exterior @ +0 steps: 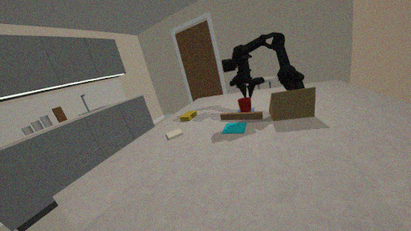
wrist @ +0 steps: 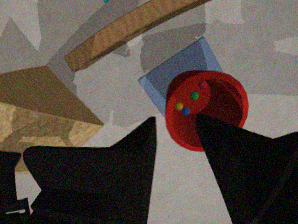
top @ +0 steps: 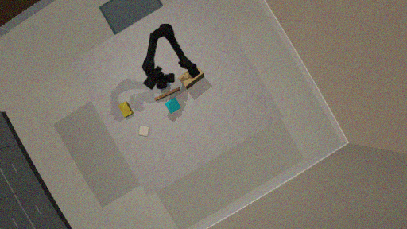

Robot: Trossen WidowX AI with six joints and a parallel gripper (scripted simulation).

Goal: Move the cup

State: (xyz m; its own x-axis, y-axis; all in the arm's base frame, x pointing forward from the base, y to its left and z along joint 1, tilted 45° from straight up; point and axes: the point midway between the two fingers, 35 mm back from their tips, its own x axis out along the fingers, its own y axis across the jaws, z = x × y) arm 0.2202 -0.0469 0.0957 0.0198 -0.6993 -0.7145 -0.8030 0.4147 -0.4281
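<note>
Now: gripper tip 2 cm short of the red cup, 2 cm to the left of it and 5 cm above it. Round my gripper tip: wooden bar (5 cm ahead, 8 cm to the left, 8 cm below); then blue pad (2 cm ahead, 2 cm to the right, 9 cm below); then blue marble (3 cm to the right, 7 cm below).
</note>
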